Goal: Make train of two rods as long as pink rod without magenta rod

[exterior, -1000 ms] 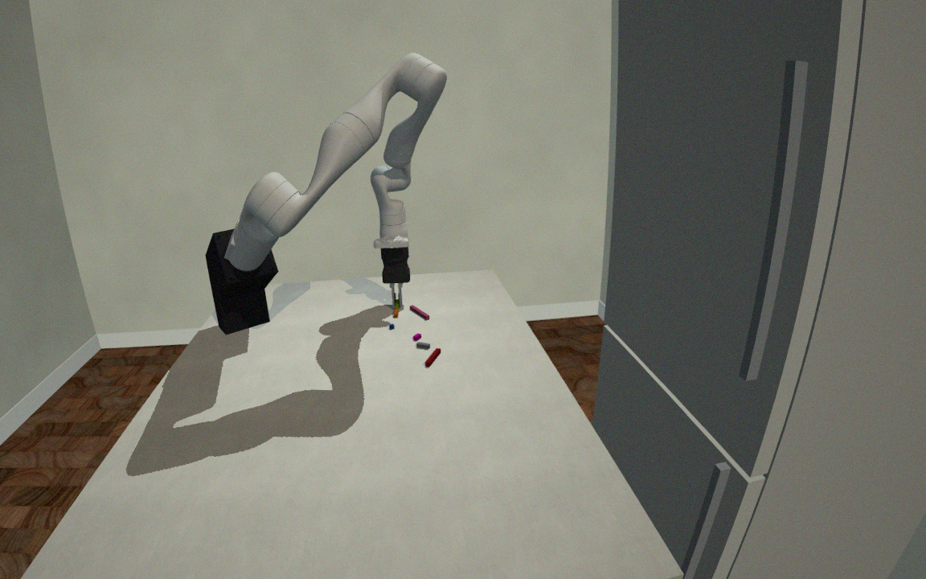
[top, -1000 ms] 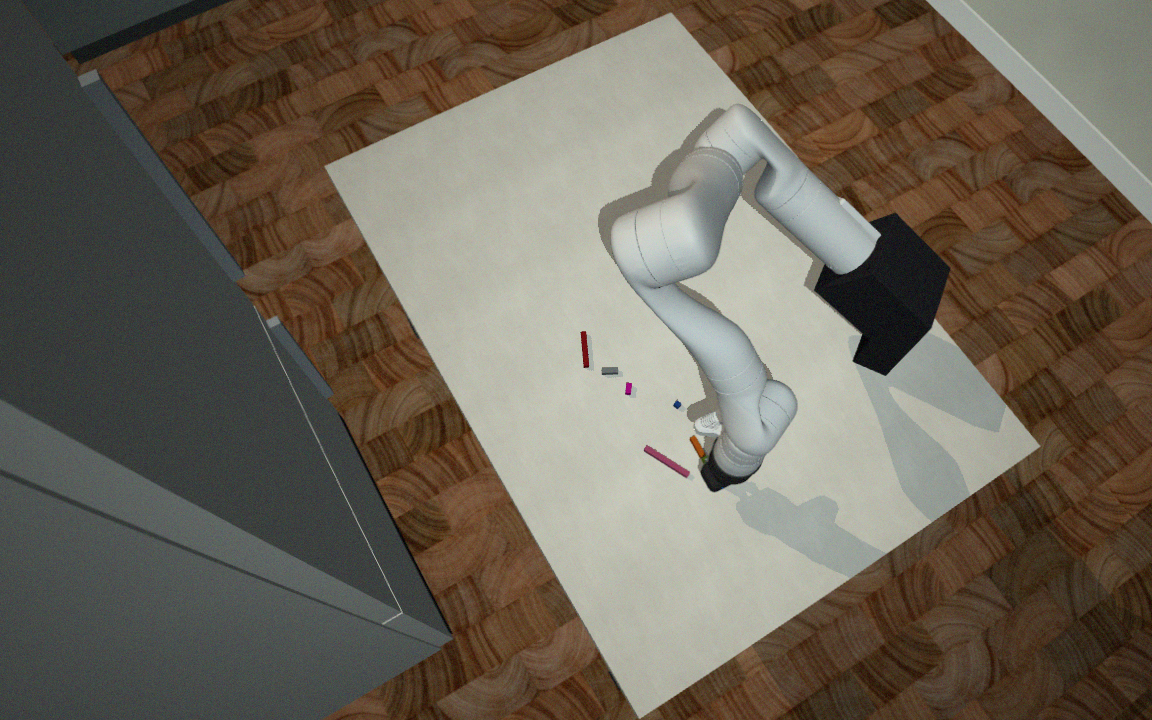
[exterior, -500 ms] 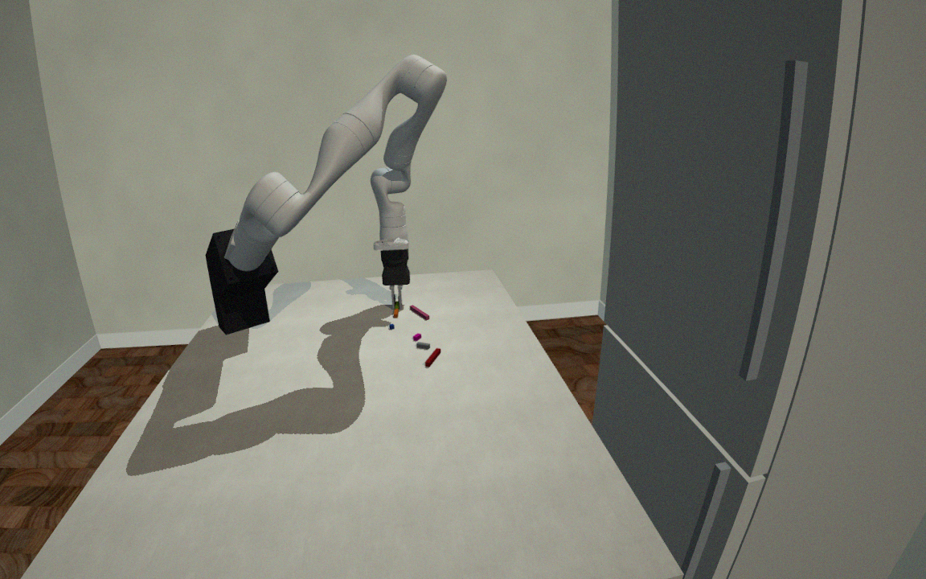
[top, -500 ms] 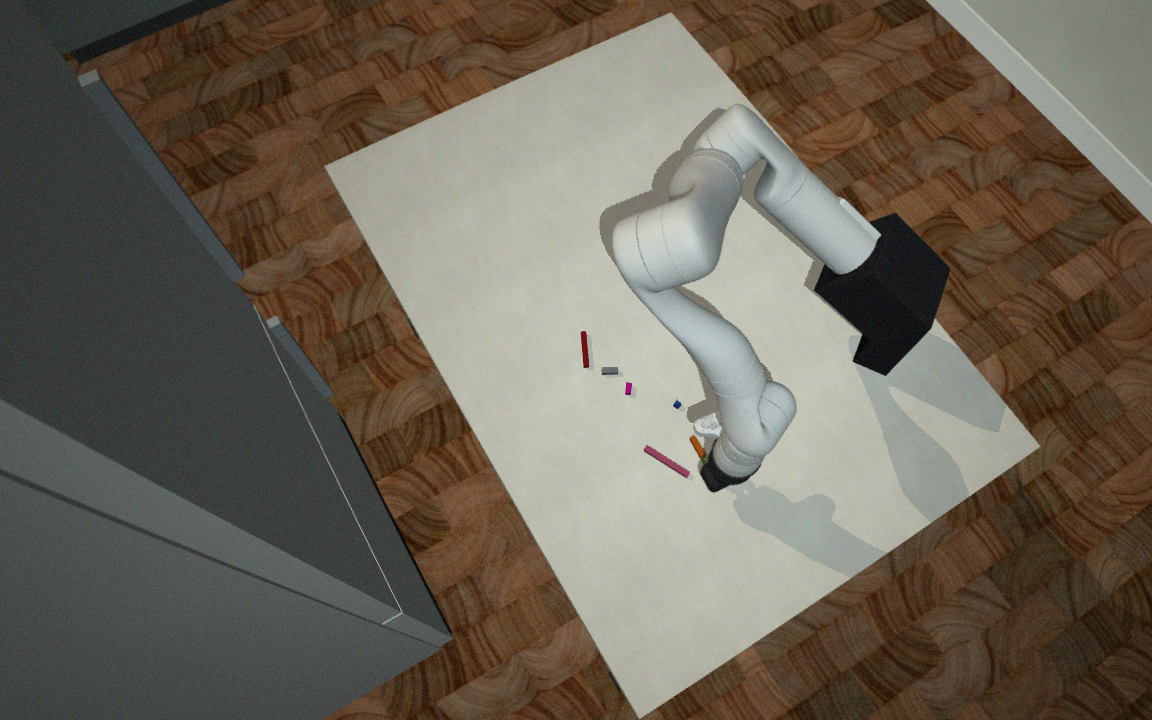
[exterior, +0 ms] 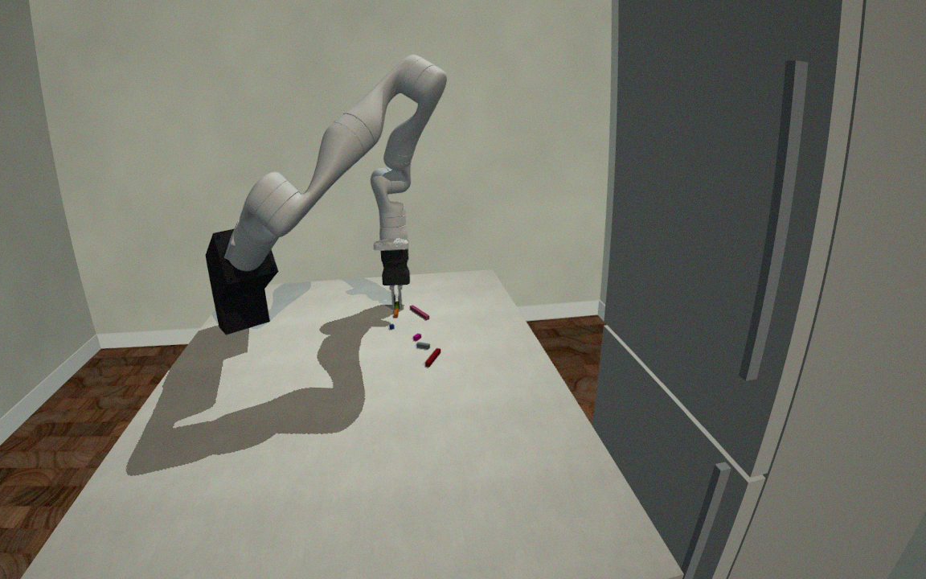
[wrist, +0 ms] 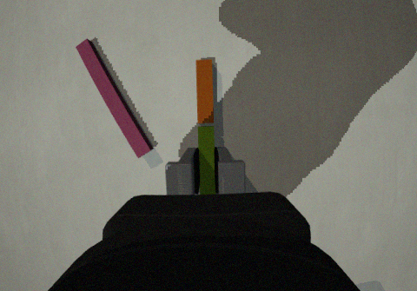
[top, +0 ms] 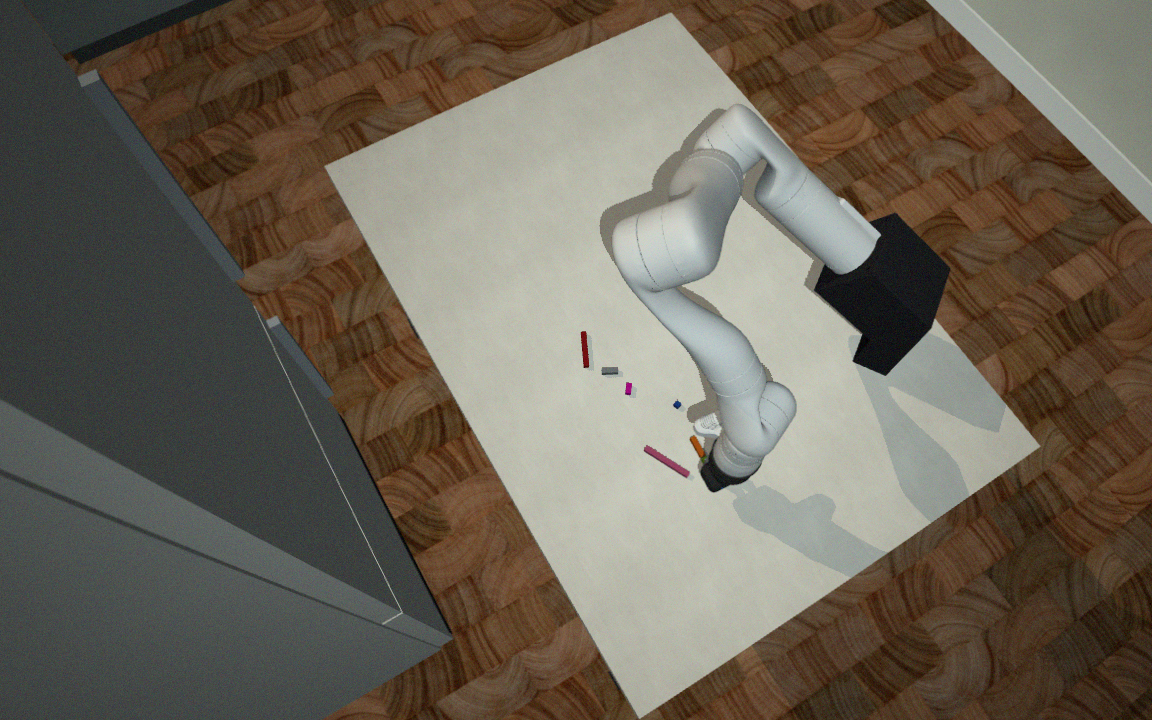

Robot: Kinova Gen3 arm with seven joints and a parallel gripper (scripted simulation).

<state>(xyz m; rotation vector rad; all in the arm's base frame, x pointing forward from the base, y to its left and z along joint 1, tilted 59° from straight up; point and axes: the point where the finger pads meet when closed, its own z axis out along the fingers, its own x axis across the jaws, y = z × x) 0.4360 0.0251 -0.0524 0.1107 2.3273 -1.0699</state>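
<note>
Now: hand 10 mm above the lime rod. From my hand the other things lie so: blue rod (50 mm behind, 120 mm to the right, 10 mm below); then pink rod (40 mm ahead, 70 mm to the right, 10 mm below); then orange rod (20 mm behind, 40 mm to the right, 10 mm below).
</note>
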